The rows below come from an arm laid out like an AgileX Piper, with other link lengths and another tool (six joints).
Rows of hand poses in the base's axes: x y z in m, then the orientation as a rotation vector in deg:
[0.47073, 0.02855, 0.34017, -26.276, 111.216, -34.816]
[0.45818, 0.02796, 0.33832, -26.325, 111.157, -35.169]
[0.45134, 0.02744, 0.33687, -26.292, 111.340, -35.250]
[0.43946, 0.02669, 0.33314, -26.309, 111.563, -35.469]
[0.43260, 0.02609, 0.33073, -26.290, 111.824, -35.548]
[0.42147, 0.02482, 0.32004, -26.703, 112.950, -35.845]
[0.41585, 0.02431, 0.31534, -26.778, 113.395, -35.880]
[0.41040, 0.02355, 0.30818, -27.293, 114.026, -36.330]
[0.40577, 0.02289, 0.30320, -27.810, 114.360, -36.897]
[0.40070, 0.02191, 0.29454, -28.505, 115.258, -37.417]
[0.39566, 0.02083, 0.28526, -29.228, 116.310, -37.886]
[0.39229, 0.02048, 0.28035, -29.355, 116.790, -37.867]
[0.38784, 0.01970, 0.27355, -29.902, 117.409, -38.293]
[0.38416, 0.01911, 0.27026, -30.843, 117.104, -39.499]
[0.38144, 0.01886, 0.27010, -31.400, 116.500, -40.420]
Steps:
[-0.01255, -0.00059, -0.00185, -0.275, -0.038, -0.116]
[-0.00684, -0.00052, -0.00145, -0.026, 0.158, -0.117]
[-0.01188, -0.00075, -0.00373, -0.141, 0.212, -0.162]
[-0.00686, -0.00060, -0.00241, -0.023, 0.234, -0.132]
[-0.01113, -0.00127, -0.01069, -0.287, 1.175, -0.237]
[-0.00562, -0.00051, -0.00470, -0.017, 0.434, -0.112]
[-0.00545, -0.00076, -0.00716, -0.482, 0.755, -0.083]
[-0.00463, -0.00066, -0.00498, -0.590, 0.486, -0.038]
[-0.00507, -0.00098, -0.00866, -0.580, 1.064, -0.094]
[-0.00504, -0.00108, -0.00928, -0.540, 1.215, -0.109]
[-0.00337, -0.00035, -0.00491, 0.001, 0.481, -0.078]
[-0.00445, -0.00078, -0.00680, -0.472, 0.759, -0.053]
[-0.00368, -0.00059, -0.00329, -1.256, 0.075, 0.186]
[-0.00272, -0.00025, -0.00016, -0.927, -0.328, 0.172]

